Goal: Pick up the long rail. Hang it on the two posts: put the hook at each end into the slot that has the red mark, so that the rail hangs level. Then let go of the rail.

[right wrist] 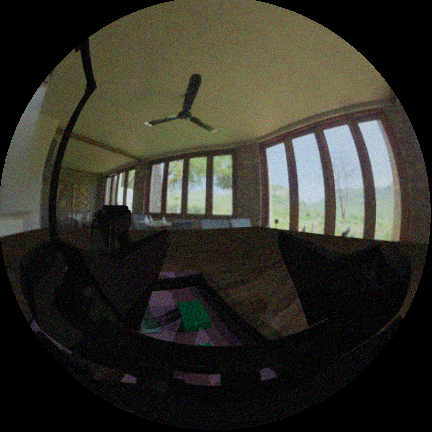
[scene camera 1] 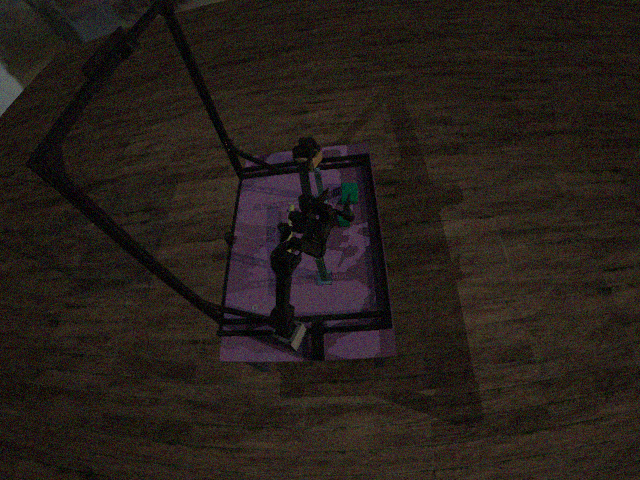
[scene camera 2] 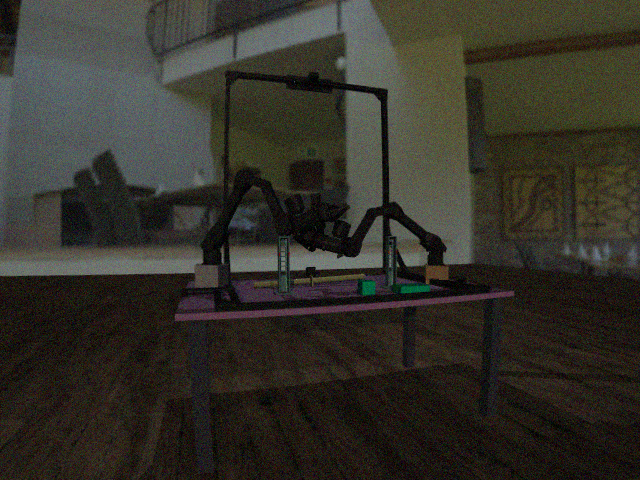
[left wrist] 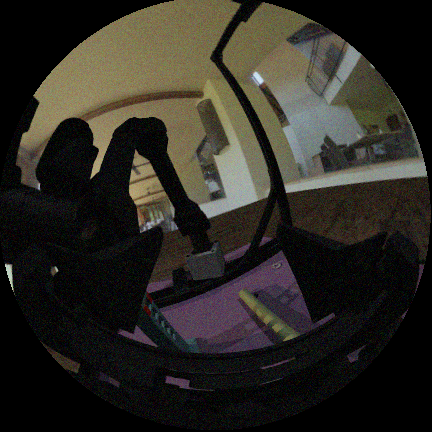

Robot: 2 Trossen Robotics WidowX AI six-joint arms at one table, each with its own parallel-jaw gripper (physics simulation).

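Frame: origin at the left arm's base, x ahead, y left, z up, level; millimetres.
Seen in the pictures: left gripper, fingertip midpoint: (scene camera 2: 291, 234) (left wrist: 220, 230); right gripper, fingertip midpoint: (right wrist: 225, 236) (scene camera 1: 338, 190) (scene camera 2: 348, 205); left arm's base, origin of the base link: (scene camera 2: 435, 265); right arm's base, origin of the base link: (scene camera 1: 286, 329) (scene camera 2: 211, 264) (left wrist: 202, 248).
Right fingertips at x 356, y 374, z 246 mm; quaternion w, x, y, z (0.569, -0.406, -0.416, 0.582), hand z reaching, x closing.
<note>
Offsets run from my right fingertips to a thing's top centre. "pt": to the spot under its first point.
The long yellowish rail {186 mm ahead, 198 mm right, 281 mm down} (scene camera 2: 338, 279) (left wrist: 266, 316) lies low over the table, behind the two posts in scene camera 2. Its hooks cannot be made out. The teal slotted posts stand upright: one post {242 mm ahead, 16 mm left, 113 mm down} (scene camera 2: 283, 264) at the left, the other post {153 mm back, 199 mm right, 113 mm down} (scene camera 2: 391, 262) at the right. A slotted post (left wrist: 165, 327) with red marks shows in the left wrist view. My left gripper (left wrist: 220, 230) is open and empty, raised above the rail. My right gripper (right wrist: 225, 236) is open and empty, higher up and pointing right in scene camera 2. The arms overlap closely in scene camera 1.
A green block {228 mm back, 77 mm right, 297 mm down} (scene camera 2: 366, 287) (scene camera 1: 349, 192) (right wrist: 195, 315) and a flat green block (scene camera 2: 411, 288) lie on the purple table (scene camera 2: 351, 308) (scene camera 1: 330, 299) near the right post in scene camera 2. A black frame {pt 124 mm back, 701 mm right, 365 mm up} (scene camera 2: 385, 149) (scene camera 1: 196, 82) rises over the table. The two wrists are close together.
</note>
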